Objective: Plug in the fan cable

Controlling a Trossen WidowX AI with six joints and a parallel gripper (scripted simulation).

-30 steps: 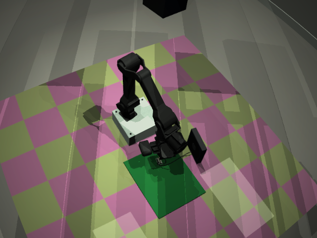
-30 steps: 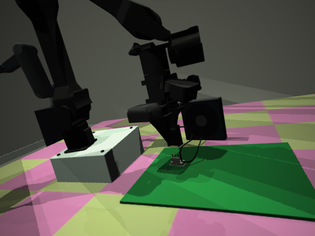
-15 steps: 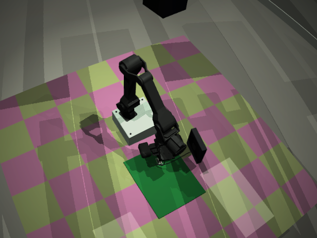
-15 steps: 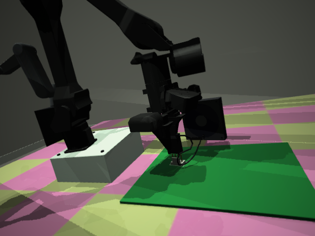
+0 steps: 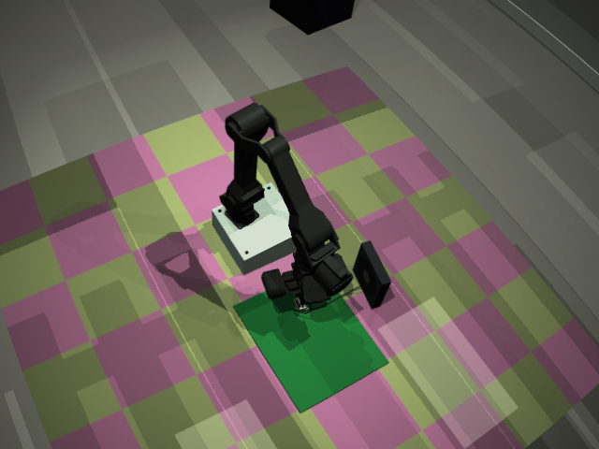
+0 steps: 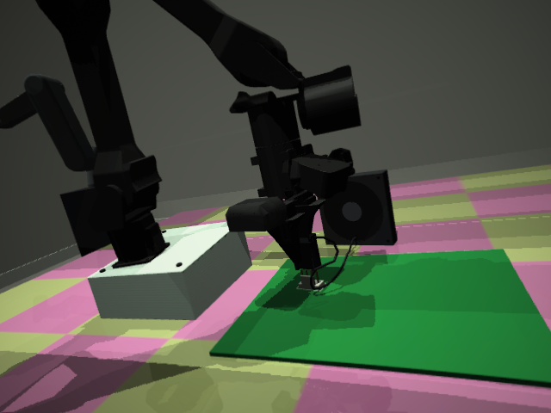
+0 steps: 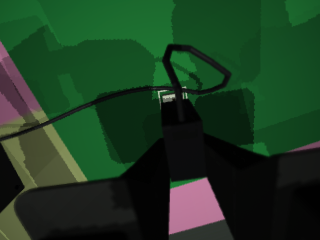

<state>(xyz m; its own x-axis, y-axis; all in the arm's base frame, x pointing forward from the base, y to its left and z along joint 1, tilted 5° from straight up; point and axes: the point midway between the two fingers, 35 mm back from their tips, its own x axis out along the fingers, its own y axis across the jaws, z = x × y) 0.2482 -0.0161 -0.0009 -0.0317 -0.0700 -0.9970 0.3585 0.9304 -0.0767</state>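
Now: the green board 80 mm ahead of my gripper tip, 60 mm below it and 40 mm to the right of it. Round my gripper tip: dark fan plug: 10 mm ahead, 10 mm above; black square fan: 150 mm to the left, 70 mm ahead, 20 mm above.
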